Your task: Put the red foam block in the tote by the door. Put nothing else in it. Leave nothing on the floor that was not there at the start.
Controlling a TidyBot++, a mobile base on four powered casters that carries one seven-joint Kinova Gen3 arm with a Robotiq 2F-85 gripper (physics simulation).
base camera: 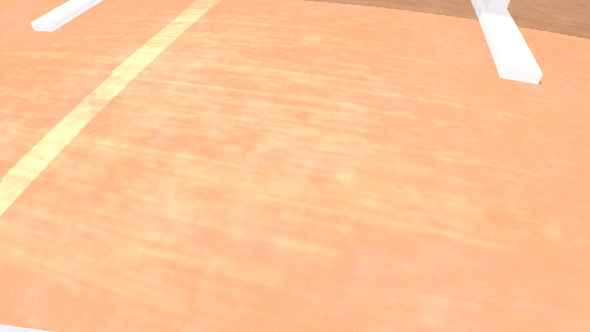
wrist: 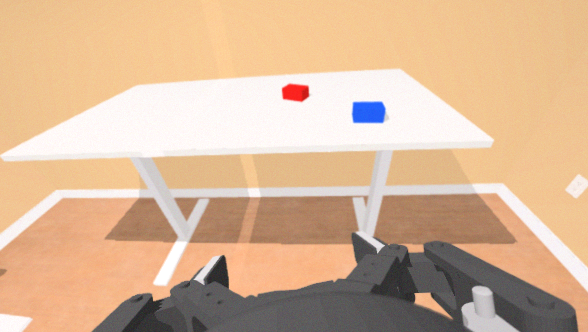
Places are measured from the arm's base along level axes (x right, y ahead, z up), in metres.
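Where they show: gripper, between the fingertips: (wrist: 291, 258).
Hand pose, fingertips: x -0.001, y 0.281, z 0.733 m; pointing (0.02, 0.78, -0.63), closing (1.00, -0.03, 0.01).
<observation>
Each offset is from my fingertips to the top centre of the thing. Level surfaces: height alone.
The red foam block {dx +0.138, dy +0.807, dz -0.134 m} (wrist: 295, 92) lies on the white table {dz -0.179 m} (wrist: 200, 117), towards the back and a little right of the middle in the wrist view. A blue block {dx +0.321, dy +0.533, dz -0.134 m} (wrist: 368, 112) lies on the same table, nearer the front edge and to the right of the red one, apart from it. My gripper (wrist: 291, 258) is open, with nothing between its fingers. It is in front of the table and well apart from both blocks. The tote and the door do not show in either view.
The table's white feet (base camera: 512, 52) (wrist: 171, 262) stand on the wooden floor {dz -1.129 m} (base camera: 300, 175) (wrist: 280, 270). A tan wall (wrist: 300, 35) with a white baseboard is behind the table. A white outlet plate {dx +1.589, dy +0.494, dz -0.672 m} (wrist: 577, 186) is on the wall at the right. Part of a white object (wrist: 12, 322) shows at the lower left.
</observation>
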